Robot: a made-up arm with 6 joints. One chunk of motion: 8 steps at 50 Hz.
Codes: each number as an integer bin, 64 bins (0 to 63) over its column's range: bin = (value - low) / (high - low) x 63, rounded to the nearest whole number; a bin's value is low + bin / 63 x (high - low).
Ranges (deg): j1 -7..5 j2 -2..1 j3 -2..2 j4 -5..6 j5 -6..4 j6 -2..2
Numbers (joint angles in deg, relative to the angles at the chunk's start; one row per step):
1: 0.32 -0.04 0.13 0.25 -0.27 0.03
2: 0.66 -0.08 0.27 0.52 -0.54 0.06
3: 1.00 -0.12 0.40 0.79 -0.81 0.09
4: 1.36 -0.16 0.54 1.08 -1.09 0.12
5: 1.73 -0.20 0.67 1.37 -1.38 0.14
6: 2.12 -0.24 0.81 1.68 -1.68 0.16
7: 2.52 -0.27 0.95 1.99 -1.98 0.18
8: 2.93 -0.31 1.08 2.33 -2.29 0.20
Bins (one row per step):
1: 38 41 34 30 36 32
2: 40 40 36 32 34 32
3: 42 39 38 33 33 33
4: 44 39 40 35 31 33
5: 46 38 42 36 29 34
6: 48 37 44 38 27 34
7: 50 36 46 40 25 34
8: 52 35 49 42 23 35

